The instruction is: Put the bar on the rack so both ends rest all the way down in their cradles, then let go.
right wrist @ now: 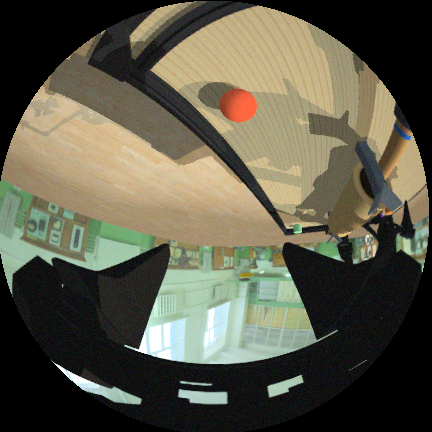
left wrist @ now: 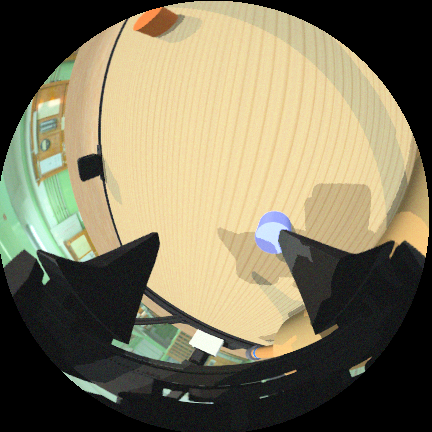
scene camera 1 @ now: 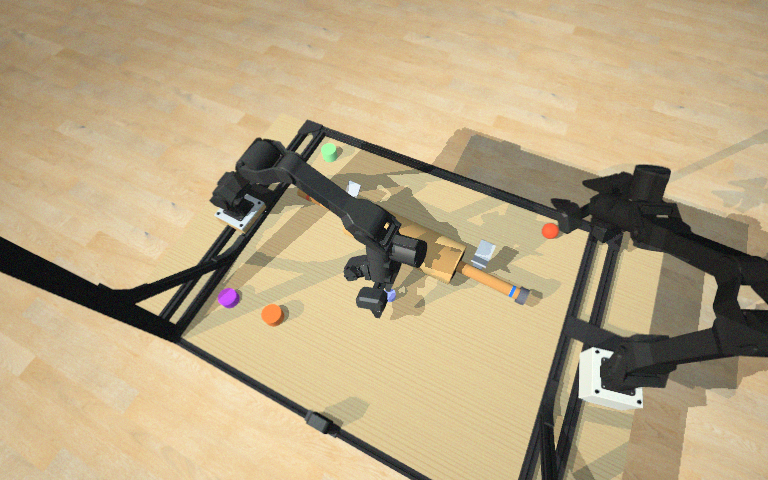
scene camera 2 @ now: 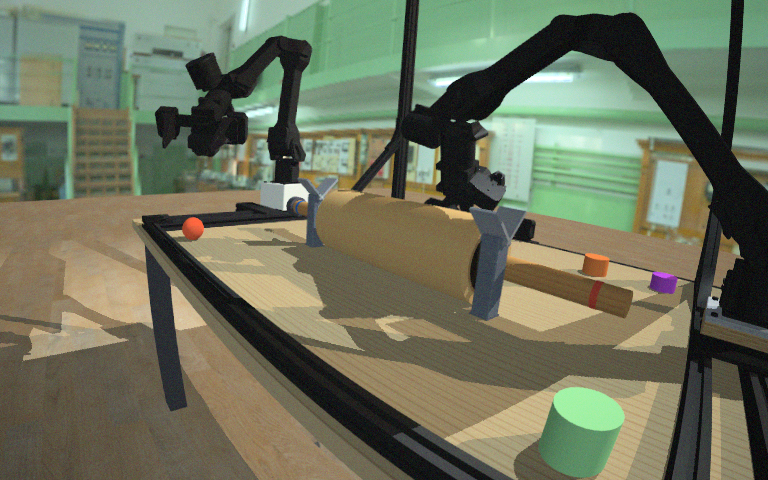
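Where they show: left gripper, fingertip midpoint: (left wrist: 219,237); right gripper, fingertip midpoint: (right wrist: 227,249) (scene camera 1: 567,191) (scene camera 2: 186,148); left arm's base at its link origin: (scene camera 1: 239,208) (scene camera 2: 750,316); right arm's base at its link origin: (left wrist: 202,350) (scene camera 1: 617,376) (scene camera 2: 286,182).
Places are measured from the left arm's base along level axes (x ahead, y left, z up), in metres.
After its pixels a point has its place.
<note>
The tan wooden bar (scene camera 1: 444,257) {x 0.575, y 0.102, z 0.059 m} (scene camera 2: 396,243) {x 0.410, y 0.176, z 0.014 m} (right wrist: 347,207) {x 0.532, y 0.172, z 0.028 m} has a thick body and thinner ends, one banded blue, one red. It lies low beside the rack, outside both V cradles. The rack's two grey-blue posts show in scene camera 1, one post (scene camera 1: 484,253) {x 0.655, y 0.156, z 0.058 m} near the blue-banded end, the other post (scene camera 1: 353,187) {x 0.282, y 0.170, z 0.069 m} near the opposite end; in scene camera 2 they are the near post (scene camera 2: 489,277) {x 0.275, y 0.161, z 0.004 m} and far post (scene camera 2: 312,223) {x 0.644, y 0.158, z -0.002 m}. My left gripper (left wrist: 219,237) {x 0.489, y -0.051, z -0.004 m} is open and empty, pointing down beside the bar's body. My right gripper (right wrist: 227,249) {x 0.766, y 0.362, z 0.126 m} is open and empty, away from the bar, near the table's edge.
A blue cylinder (scene camera 1: 390,295) {x 0.491, y -0.017, z -0.025 m} (left wrist: 270,237) {x 0.487, y -0.017, z -0.025 m} stands by my left gripper. An orange cylinder (scene camera 1: 272,315) {x 0.262, y -0.202, z -0.013 m} and a purple cylinder (scene camera 1: 228,297) {x 0.131, y -0.217, z -0.019 m} stand lower left in scene camera 1. A green cylinder (scene camera 1: 329,152) {x 0.114, y 0.291, z -0.009 m} (scene camera 2: 582,433) {x 0.099, y 0.323, z -0.013 m} and red ball (scene camera 1: 549,230) {x 0.780, y 0.332, z -0.007 m} (right wrist: 238,105) {x 0.792, y 0.340, z -0.005 m} are near the frame's edge.
</note>
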